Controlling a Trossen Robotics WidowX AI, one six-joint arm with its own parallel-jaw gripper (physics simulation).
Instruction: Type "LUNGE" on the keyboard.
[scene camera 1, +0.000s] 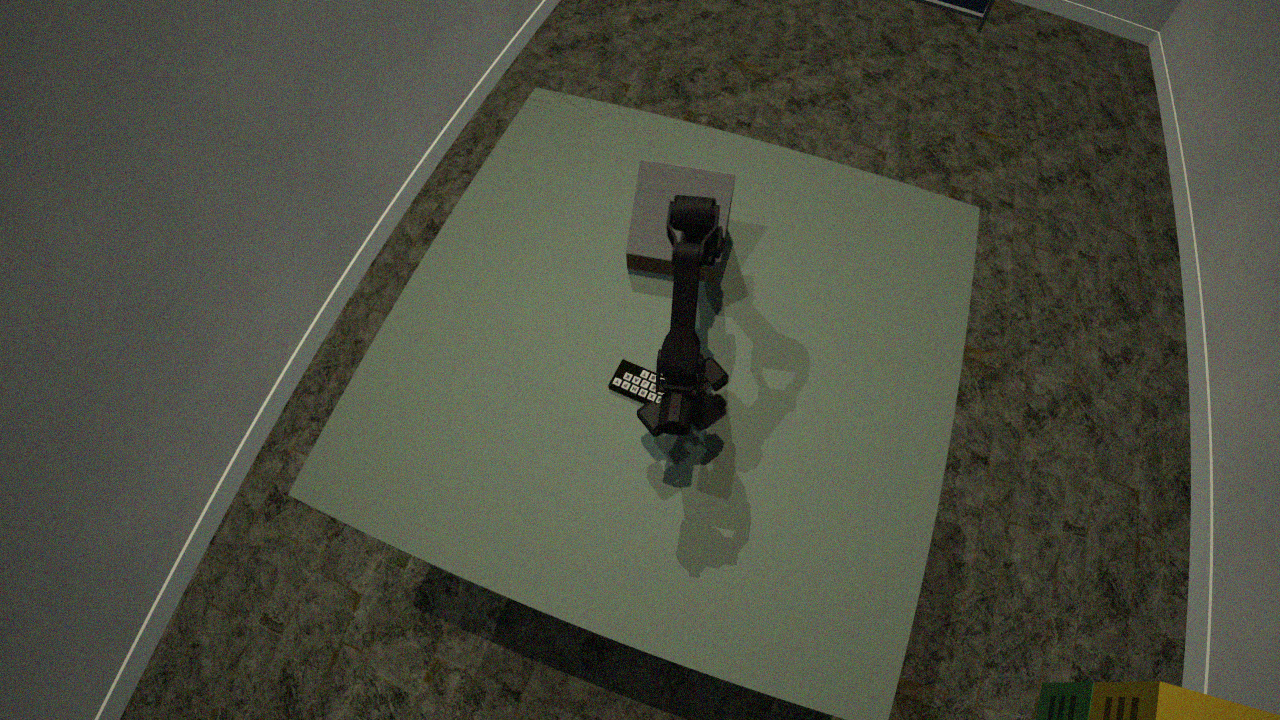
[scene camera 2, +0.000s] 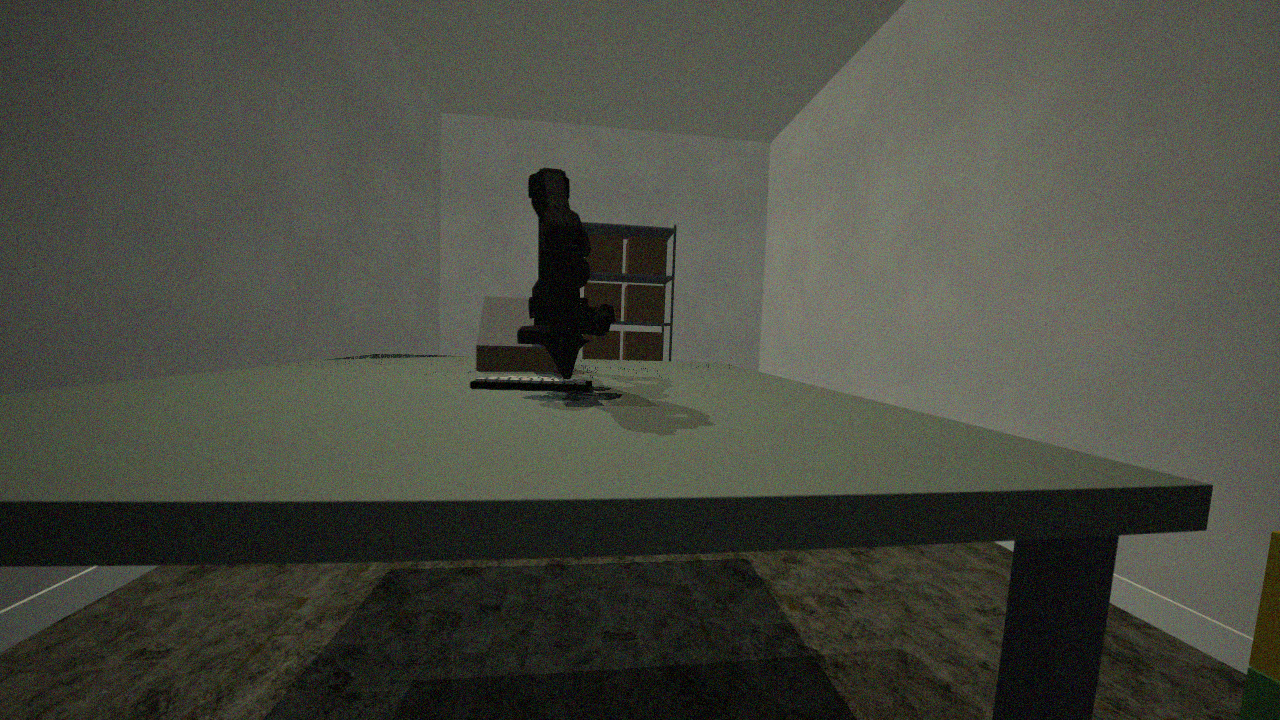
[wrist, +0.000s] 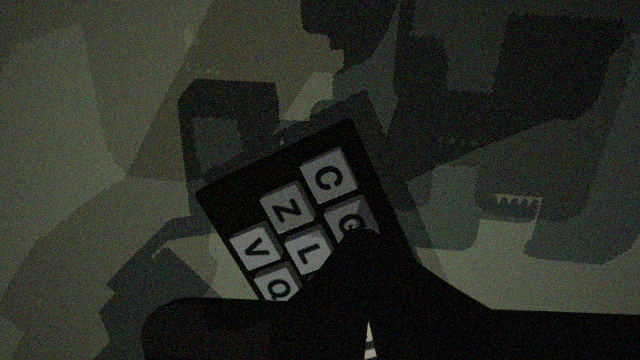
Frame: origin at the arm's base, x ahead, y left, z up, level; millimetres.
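Where they show: gripper, fingertip midpoint: (scene camera 2: 567, 379) (wrist: 359, 240).
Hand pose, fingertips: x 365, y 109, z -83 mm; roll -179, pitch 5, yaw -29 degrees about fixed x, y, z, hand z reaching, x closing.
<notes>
Each offset is from my fingertips to the top centre of the thing. Level surfaces: height alone.
A small black keyboard {22 mm back, 65 mm right, 3 mm down} (scene camera 1: 625, 368) (scene camera 2: 487, 385) (wrist: 345, 134) with pale letter keys lies flat on the table, partly hidden by my arm and gripper. My gripper (scene camera 2: 566, 374) (wrist: 359, 240) is shut and empty, pointing down at the keyboard's right part. In the wrist view its dark fingertips overlap the lower edge of the G key {1 mm back, 5 mm left, 3 mm down} (wrist: 346, 216); contact cannot be told. The L key {21 mm back, 1 mm left, 3 mm down} (wrist: 306, 249) is beside it, partly covered. The C key {0 mm ahead, 25 mm left, 3 mm down} (wrist: 328, 176), Z, V and Q keys also show. The U, N and E keys cannot be made out in the wrist view.
The pale green table {21 mm down} (scene camera 1: 501, 358) (scene camera 2: 358, 465) carries a box-shaped block (scene camera 1: 657, 192) (scene camera 2: 510, 358) at my arm's base. A shelf rack (scene camera 2: 674, 295) with brown boxes stands far behind. A yellow box (scene camera 1: 1199, 702) stands beyond the table at the lower right. Shadows fall around the keyboard.
</notes>
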